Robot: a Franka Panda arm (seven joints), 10 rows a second.
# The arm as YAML. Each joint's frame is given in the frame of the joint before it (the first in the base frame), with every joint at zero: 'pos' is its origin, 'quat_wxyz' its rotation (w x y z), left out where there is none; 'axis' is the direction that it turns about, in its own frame. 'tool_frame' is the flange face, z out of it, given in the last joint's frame.
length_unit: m
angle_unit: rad
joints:
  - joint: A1
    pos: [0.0, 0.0, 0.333]
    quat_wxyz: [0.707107, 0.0, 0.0, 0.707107]
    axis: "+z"
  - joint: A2
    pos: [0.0, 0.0, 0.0]
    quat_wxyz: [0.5, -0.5, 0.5, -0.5]
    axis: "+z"
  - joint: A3
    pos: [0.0, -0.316, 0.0]
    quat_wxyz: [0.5, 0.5, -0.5, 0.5]
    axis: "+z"
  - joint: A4
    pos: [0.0, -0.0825, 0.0]
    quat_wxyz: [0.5, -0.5, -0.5, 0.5]
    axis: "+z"
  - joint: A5
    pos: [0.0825, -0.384, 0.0]
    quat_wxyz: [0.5, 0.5, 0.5, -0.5]
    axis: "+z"
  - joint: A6
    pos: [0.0, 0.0, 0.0]
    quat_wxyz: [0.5, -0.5, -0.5, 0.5]
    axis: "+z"
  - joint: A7
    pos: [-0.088, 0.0, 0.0]
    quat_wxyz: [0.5, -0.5, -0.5, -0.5]
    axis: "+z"
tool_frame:
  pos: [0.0, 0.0, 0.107]
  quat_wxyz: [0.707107, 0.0, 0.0, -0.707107]
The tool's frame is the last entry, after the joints.
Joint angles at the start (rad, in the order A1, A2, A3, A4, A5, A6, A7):
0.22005 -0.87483 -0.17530 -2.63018 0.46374 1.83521 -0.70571
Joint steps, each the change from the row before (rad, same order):
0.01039 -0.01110 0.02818 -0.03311 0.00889 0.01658 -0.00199
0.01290 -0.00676 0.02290 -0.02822 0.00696 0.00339 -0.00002
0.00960 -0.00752 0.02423 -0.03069 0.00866 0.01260 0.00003
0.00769 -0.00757 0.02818 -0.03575 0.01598 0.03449 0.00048
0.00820 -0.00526 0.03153 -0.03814 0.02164 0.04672 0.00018
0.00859 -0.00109 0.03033 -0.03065 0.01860 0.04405 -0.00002
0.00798 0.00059 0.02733 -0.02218 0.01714 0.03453 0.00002
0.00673 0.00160 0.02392 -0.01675 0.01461 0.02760 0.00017
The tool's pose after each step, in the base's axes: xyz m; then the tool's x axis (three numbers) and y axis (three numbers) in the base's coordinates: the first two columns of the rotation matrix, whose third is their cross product. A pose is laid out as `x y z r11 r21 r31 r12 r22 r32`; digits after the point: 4 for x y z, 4 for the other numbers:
0.2936 0.0565 0.5084 0.7472 0.5507 0.3720 0.6643 -0.6334 -0.3967
0.2875 0.0684 0.4973 0.7376 0.5755 0.3532 0.6752 -0.6206 -0.3987
0.2817 0.0788 0.4859 0.7298 0.5938 0.3388 0.6830 -0.6132 -0.3968
0.2771 0.0887 0.4737 0.7255 0.6008 0.3356 0.6877 -0.6136 -0.3880
0.2731 0.0985 0.4605 0.7229 0.6030 0.3372 0.6907 -0.6177 -0.3760
0.2700 0.1072 0.4493 0.7192 0.6066 0.3387 0.6947 -0.6220 -0.3613
0.2671 0.1149 0.4408 0.7149 0.6111 0.3399 0.6992 -0.6241 -0.3486
0.2647 0.1213 0.4341 0.7109 0.6156 0.3402 0.7033 -0.6256 -0.3376

